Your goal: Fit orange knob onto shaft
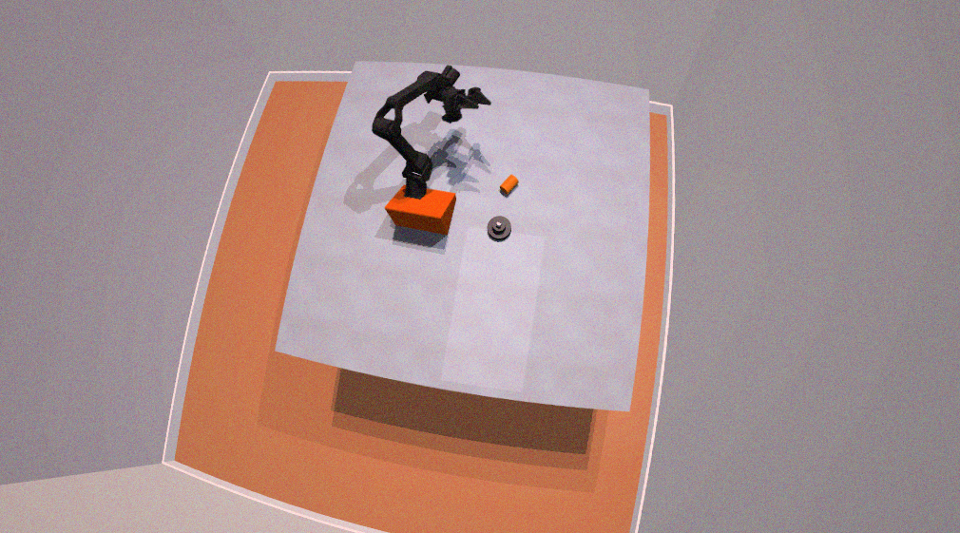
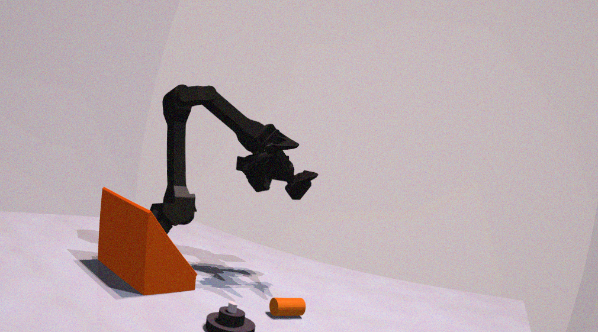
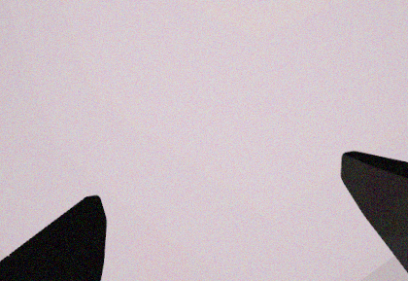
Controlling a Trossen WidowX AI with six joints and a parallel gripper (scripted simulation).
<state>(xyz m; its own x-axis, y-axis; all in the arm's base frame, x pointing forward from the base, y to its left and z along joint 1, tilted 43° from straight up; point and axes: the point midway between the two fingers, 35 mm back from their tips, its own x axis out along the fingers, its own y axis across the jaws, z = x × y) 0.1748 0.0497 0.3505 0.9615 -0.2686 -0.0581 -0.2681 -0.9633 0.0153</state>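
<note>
My gripper tip is 100 mm short of the orange knob, 150 mm to the left of it and 300 mm above it. Round my gripper tip: round pedestal: 110 mm ahead, 300 mm to the right, 290 mm below.
</note>
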